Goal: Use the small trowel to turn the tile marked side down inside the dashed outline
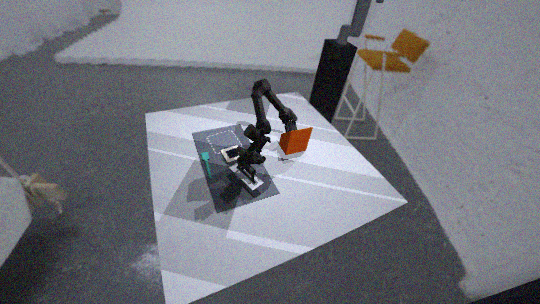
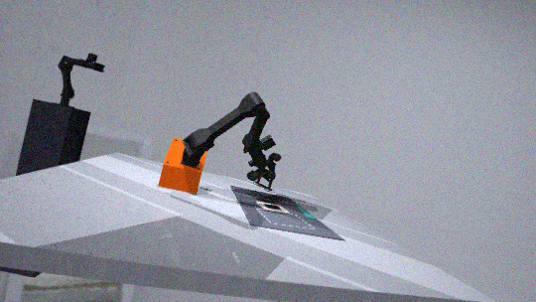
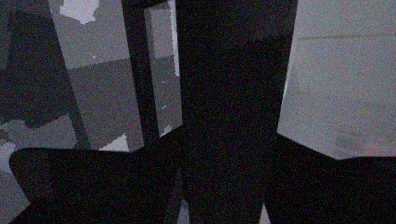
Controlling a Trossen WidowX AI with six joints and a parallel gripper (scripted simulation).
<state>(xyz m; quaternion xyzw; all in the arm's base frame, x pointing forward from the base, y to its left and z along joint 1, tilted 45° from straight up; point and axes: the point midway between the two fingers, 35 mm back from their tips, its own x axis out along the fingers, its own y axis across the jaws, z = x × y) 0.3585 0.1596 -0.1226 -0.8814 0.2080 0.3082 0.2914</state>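
Right now the dark mat is 2 cm ahead of my gripper tip, 17 cm to the right of it and 12 cm below it. Round my gripper tip: teal trowel 16 cm ahead, 18 cm to the right, 9 cm below; then tile 1 cm behind, 21 cm to the right, 9 cm below.
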